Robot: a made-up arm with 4 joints. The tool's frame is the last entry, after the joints.
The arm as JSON. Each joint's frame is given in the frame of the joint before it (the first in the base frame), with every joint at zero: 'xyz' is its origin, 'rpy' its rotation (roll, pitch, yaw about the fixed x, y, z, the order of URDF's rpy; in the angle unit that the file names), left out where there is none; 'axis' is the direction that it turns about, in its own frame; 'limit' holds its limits. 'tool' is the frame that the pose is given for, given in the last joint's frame.
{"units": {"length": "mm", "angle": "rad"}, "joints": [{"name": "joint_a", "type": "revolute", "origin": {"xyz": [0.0, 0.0, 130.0]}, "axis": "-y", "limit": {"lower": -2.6, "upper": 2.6}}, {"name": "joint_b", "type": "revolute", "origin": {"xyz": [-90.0, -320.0, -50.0]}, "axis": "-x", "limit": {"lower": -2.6, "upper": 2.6}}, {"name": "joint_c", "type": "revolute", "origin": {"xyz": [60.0, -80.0, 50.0]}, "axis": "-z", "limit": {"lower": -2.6, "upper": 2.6}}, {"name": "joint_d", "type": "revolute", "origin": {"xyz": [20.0, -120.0, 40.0]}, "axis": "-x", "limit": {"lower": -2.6, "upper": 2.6}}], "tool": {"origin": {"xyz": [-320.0, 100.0, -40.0]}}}
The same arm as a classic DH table. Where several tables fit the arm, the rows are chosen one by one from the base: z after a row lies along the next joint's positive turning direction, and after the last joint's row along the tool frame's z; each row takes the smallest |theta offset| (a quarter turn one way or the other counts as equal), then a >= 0, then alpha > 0; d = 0 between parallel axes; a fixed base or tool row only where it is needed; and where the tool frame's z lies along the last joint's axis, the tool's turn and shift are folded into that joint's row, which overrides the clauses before.
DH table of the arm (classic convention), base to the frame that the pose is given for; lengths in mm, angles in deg. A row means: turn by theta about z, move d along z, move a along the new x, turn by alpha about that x. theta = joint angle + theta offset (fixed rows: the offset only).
base (fixed): d 130, theta_offset 0, a 0, alpha 90
joint_a: d 320, theta_offset -90, a 50, alpha 90
joint_b: d 30, theta_offset 90, a 80, alpha 90
joint_c: d -90, theta_offset 0, a 120, alpha -90
joint_d: d 300, theta_offset 0, a -100, alpha -90
tool (fixed): d -40, theta_offset 90, a 0, alpha 0
Joint limits (deg, base to tool): -148.97..148.97 -148.97..148.97 -148.97..148.97 -148.97..148.97

